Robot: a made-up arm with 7 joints. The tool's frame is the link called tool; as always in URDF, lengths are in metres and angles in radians.
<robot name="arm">
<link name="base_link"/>
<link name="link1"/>
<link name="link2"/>
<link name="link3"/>
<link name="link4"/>
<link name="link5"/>
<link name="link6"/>
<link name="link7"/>
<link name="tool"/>
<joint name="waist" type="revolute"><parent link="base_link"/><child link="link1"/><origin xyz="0 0 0.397" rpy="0 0 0"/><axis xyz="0 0 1"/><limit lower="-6.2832" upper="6.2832"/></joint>
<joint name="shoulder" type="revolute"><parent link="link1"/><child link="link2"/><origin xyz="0 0 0" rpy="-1.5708 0 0"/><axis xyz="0 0 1"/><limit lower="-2.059" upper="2.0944"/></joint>
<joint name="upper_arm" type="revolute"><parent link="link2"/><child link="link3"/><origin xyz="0 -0.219 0" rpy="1.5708 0 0"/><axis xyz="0 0 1"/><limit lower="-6.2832" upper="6.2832"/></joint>
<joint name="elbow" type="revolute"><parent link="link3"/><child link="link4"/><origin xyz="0.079 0 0" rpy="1.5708 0 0"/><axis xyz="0 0 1"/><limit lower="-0.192" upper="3.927"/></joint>
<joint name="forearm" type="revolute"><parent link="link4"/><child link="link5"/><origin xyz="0.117 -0.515 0" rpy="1.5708 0 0"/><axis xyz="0 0 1"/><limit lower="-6.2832" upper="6.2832"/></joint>
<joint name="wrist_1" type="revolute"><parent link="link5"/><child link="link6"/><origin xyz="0 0 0" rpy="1.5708 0 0"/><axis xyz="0 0 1"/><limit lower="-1.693" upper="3.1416"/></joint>
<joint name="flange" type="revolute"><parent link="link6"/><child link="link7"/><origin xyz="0.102 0.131 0" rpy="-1.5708 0 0"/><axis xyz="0 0 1"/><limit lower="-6.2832" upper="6.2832"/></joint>
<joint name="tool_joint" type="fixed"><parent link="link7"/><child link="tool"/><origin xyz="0 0 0" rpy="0 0 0"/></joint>
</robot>
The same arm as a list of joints. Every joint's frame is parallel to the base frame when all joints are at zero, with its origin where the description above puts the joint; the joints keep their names.
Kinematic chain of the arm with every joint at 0, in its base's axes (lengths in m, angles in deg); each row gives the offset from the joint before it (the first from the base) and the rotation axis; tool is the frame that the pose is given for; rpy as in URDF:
waist: xyz 0 0 0.397 axis +z
shoulder: xyz 0 0 0 axis +y
upper_arm: xyz 0 0 0.219 axis +z
elbow: xyz 0.079 0 0 axis -y
forearm: xyz 0.117 0 -0.515 axis -z
wrist_1: xyz 0 0 0 axis +y
flange: xyz 0.102 0 -0.131 axis -z
tool: xyz 0 0 0 rpy -180 0 0
Joint limits (deg, base to tool): -360..360 -117.97..120 -360..360 -11..225 -360..360 -97..180 -360..360

